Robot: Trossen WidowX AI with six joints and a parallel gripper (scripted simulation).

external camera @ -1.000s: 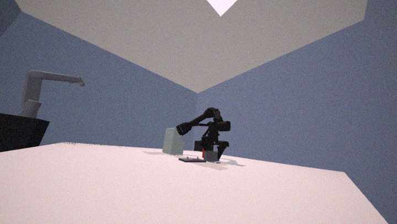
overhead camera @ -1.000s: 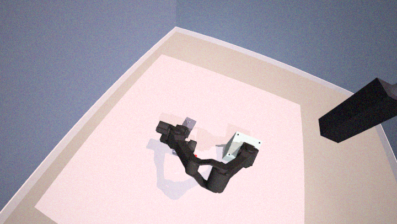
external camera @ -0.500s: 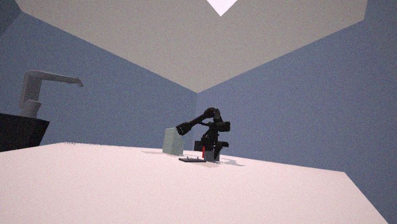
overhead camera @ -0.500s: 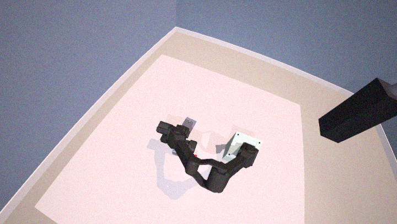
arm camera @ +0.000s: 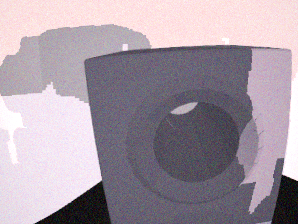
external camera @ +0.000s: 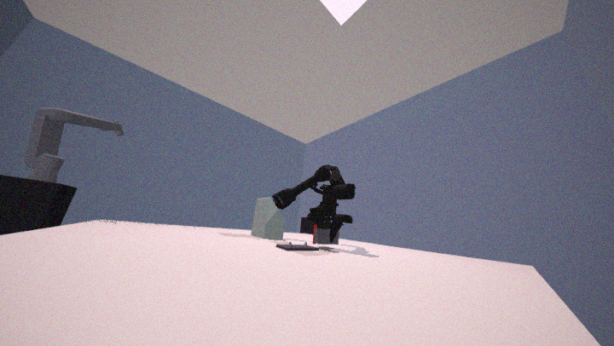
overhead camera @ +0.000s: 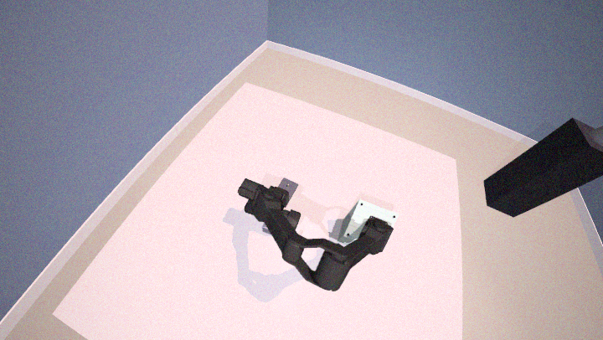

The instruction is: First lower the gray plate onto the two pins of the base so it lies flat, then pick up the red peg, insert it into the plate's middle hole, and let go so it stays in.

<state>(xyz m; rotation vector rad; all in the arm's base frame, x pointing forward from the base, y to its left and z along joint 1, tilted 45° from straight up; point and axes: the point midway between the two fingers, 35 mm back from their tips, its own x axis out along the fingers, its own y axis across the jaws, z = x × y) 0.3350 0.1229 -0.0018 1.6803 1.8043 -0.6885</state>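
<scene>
My gripper tip is 1 cm short of the base, 14 cm to the left of it and 2 cm above it. Round my gripper tip: red peg (11 cm behind, 3 cm to the left, 2 cm above); then gray plate (3 cm above).
</scene>
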